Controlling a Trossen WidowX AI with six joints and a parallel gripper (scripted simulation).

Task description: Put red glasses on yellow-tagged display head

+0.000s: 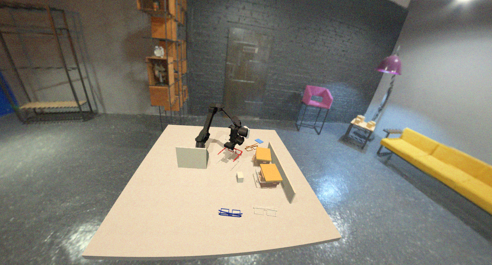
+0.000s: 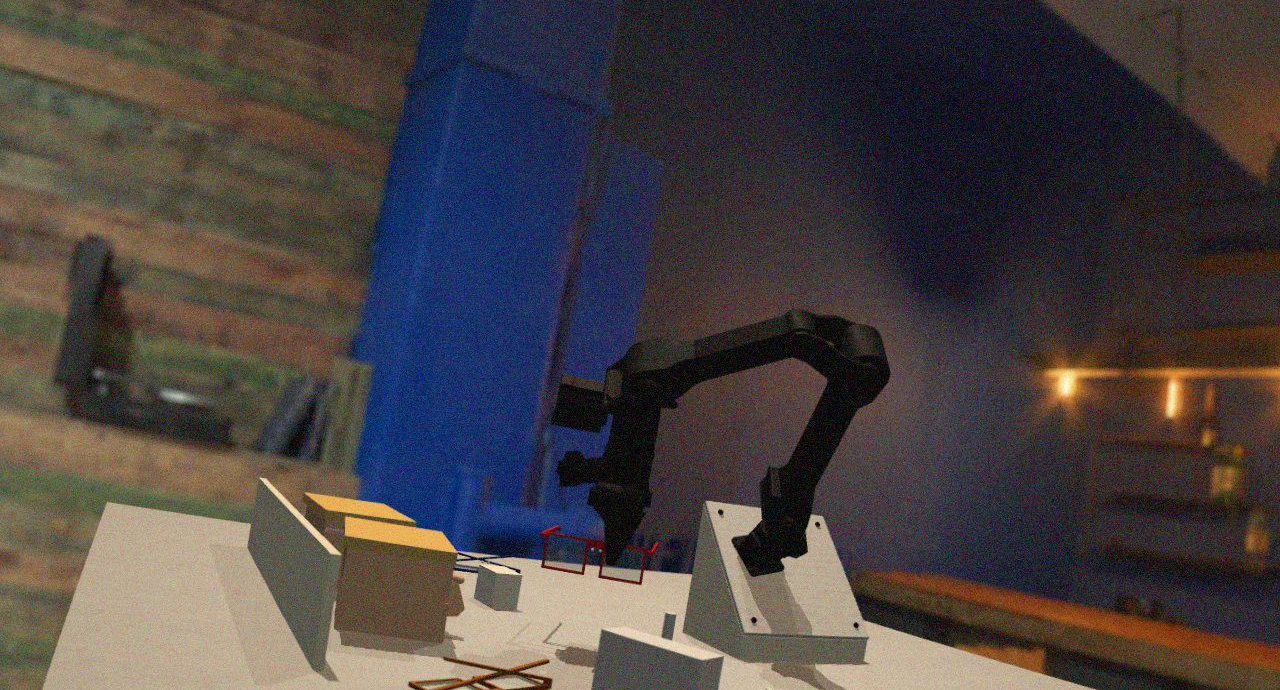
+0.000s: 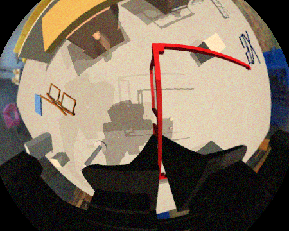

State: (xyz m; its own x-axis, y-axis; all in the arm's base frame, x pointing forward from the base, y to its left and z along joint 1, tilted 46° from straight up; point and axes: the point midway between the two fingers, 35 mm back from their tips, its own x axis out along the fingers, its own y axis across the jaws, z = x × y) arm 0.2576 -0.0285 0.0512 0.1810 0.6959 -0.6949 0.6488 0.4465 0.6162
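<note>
My gripper tip is 70 mm to the left of the red glasses, 50 mm past it and 10 mm below it. Also, from my gripper tip: long grey wall 350 mm ahead, 190 mm to the right, 50 mm below; then blue tag 350 mm ahead, 280 mm to the left, 100 mm below.
</note>
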